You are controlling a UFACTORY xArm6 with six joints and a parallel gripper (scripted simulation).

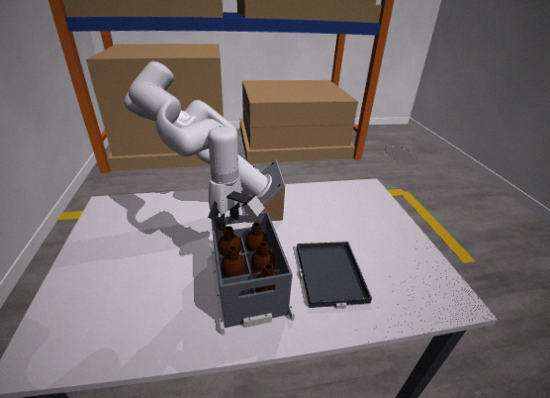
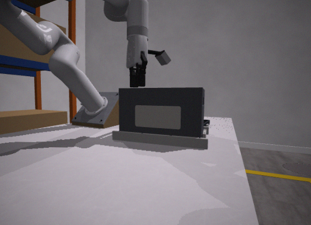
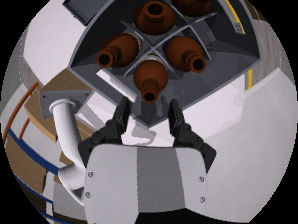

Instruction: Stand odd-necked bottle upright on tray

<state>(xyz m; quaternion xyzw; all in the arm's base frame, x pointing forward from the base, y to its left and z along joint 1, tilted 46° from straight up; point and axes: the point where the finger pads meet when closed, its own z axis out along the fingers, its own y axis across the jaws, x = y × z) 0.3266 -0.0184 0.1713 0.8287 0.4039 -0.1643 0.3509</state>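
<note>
The glass bottle lies 1 cm behind my hand, 9 cm to the left of it and 11 cm below it. Also, from my hand: dark grey crate 8 cm ahead, 5 cm to the left, 12 cm below; then dark tray 7 cm ahead, 33 cm to the left, 19 cm below.
</note>
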